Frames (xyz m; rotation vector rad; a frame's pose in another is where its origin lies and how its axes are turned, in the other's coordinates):
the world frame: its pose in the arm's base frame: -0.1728 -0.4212 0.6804 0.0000 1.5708 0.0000
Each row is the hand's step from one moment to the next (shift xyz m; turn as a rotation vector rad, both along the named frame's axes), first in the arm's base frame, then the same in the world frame.
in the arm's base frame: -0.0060 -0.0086 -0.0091 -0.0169 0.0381 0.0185
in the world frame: 0.0091 -0.0086 -0.0060 -0.0185 0.0381 -0.0169
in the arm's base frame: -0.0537 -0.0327 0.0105 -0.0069 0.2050 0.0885
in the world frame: -0.0105 -0.0327 -0.0537 -0.0885 0.2050 -0.0069
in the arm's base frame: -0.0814 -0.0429 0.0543 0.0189 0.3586 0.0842
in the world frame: -0.0543 -0.0429 -0.0814 -0.0842 0.3586 0.0189
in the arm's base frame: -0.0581 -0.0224 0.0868 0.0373 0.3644 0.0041
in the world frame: -0.0868 -0.0224 -0.0581 -0.0041 0.3644 0.0373
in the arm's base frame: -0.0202 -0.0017 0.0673 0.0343 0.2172 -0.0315
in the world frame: -0.0673 -0.0017 -0.0202 0.0315 0.2172 0.0343
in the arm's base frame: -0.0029 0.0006 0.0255 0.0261 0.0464 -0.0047
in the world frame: -0.0255 0.0006 -0.0029 0.0047 0.0464 0.0261
